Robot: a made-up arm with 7 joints. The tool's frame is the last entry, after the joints. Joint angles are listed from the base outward.
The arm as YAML. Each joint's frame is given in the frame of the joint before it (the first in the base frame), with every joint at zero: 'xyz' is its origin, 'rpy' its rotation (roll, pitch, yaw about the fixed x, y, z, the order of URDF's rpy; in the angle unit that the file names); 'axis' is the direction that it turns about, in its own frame. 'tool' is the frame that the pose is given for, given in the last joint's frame.
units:
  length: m
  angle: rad
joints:
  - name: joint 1
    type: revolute
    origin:
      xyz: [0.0, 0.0, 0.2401]
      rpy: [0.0, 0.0, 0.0]
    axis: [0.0, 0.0, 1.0]
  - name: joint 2
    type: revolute
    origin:
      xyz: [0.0, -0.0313, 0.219]
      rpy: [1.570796, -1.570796, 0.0]
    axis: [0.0, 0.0, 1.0]
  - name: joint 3
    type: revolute
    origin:
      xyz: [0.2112, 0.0, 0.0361]
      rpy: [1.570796, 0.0, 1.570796]
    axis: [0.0, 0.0, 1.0]
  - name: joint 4
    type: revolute
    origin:
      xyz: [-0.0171, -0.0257, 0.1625]
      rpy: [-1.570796, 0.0, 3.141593]
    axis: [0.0, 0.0, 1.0]
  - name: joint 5
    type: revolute
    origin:
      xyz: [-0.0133, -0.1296, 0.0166]
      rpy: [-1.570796, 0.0, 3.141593]
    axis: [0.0, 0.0, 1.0]
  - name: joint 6
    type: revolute
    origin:
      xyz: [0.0, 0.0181, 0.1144]
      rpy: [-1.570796, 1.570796, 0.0]
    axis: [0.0, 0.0, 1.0]
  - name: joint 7
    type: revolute
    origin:
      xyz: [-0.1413, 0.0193, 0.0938]
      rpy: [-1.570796, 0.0, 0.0]
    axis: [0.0, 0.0, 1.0]
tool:
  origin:
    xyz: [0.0, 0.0, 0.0]
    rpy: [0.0, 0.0, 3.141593]
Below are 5 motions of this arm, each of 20 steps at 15 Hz.
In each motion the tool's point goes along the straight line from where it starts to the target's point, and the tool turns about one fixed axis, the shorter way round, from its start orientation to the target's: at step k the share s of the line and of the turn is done. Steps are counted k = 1, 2, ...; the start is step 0. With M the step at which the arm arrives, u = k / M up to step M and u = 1 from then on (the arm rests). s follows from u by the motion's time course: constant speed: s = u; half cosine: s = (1 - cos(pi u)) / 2; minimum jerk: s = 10 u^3 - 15 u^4 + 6 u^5.
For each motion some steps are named. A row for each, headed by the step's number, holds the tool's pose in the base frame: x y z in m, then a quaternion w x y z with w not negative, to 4 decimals.
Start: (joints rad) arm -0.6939 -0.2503 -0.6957 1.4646 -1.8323 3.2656 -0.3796
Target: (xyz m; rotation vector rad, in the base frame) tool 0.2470 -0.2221 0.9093 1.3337 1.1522 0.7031
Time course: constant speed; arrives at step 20
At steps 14, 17, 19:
14: 0.2151 -0.2213 0.9115 0.5251 0.5262 0.5759 0.3403
17: 0.2310 -0.2217 0.9104 0.5548 0.5496 0.5356 0.3213
19: 0.2417 -0.2220 0.9097 0.5736 0.5642 0.5077 0.3080

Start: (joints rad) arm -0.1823 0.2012 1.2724 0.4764 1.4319 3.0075 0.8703
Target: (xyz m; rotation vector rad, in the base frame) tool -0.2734 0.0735 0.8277 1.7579 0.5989 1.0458
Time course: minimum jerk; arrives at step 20
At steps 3, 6, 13, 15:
3: -0.0258 0.0755 0.8858 0.8212 0.2935 0.4886 -0.0266
6: -0.0605 0.0752 0.8776 0.8001 0.3708 0.4696 0.0430
13: -0.2136 0.0740 0.8417 0.6015 0.6496 0.3246 0.3330
15: -0.2471 0.0737 0.8339 0.5380 0.6930 0.2817 0.3886

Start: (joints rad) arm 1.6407 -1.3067 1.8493 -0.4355 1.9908 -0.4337 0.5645
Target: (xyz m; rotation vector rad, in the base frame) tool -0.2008 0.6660 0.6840 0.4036 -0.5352 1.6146
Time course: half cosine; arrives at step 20
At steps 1, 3, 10, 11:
1: 0.1426 0.6809 0.7730 0.6040 0.4368 -0.1211 0.6556
3: 0.1259 0.6802 0.7687 0.6070 0.4248 -0.1270 0.6595
10: -0.0280 0.6735 0.7288 0.6294 0.3110 -0.1795 0.6891
11: -0.0550 0.6723 0.7218 0.6322 0.2904 -0.1885 0.6931

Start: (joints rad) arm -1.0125 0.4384 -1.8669 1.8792 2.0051 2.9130 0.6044
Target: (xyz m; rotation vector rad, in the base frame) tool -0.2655 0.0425 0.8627 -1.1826 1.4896 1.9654
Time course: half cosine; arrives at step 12
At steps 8, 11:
8: -0.2456 0.0282 0.8168 0.2584 -0.6257 0.4289 0.5981
11: -0.2641 0.0415 0.8596 0.2062 -0.4383 0.5274 0.6980

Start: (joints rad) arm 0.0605 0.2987 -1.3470 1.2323 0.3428 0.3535 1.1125
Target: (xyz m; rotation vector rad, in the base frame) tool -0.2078 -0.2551 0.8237 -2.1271 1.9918 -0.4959
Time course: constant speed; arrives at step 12
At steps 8, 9, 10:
8: -0.1751 -0.3230 0.8644 0.1581 -0.5888 0.7524 -0.2493
9: -0.1833 -0.3060 0.8542 0.1421 -0.6228 0.7344 -0.2294
10: -0.1914 -0.2891 0.8440 0.1259 -0.6555 0.7147 -0.2091

